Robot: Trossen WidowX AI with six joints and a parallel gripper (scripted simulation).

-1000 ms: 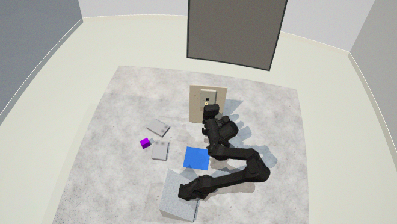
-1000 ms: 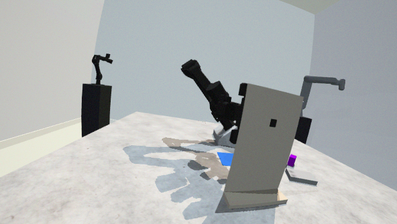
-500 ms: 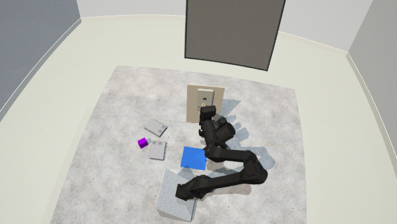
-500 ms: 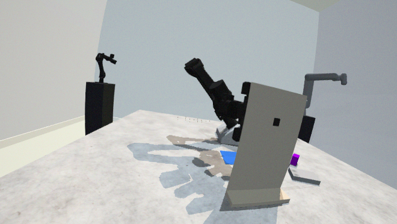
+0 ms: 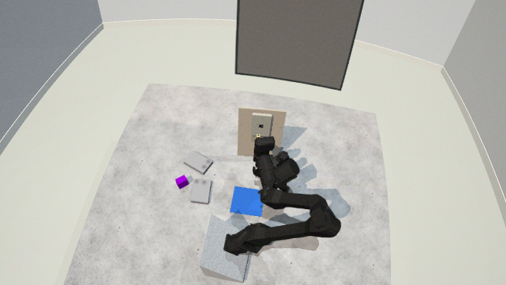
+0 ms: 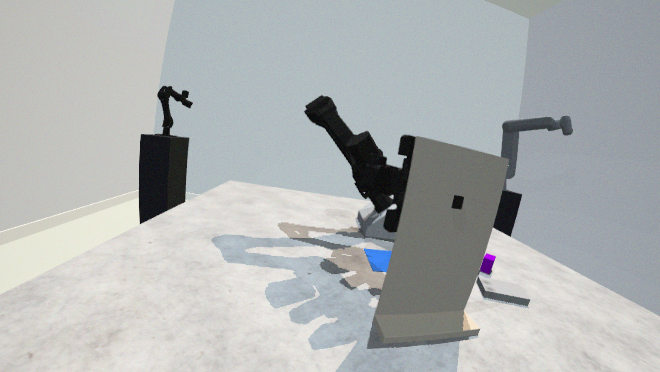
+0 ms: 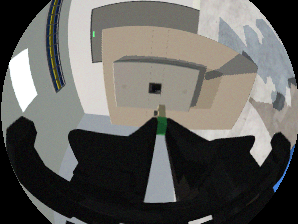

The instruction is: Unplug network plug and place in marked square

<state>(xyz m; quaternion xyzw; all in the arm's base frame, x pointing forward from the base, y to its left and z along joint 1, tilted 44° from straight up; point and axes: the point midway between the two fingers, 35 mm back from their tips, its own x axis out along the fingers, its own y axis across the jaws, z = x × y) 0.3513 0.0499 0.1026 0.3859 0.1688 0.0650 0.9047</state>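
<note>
My gripper tip is 200 mm above the blue marked square and 150 mm past it. From my gripper tip the other things lie so: network plug 10 mm ahead; panel 70 mm below, 70 mm ahead.
</note>
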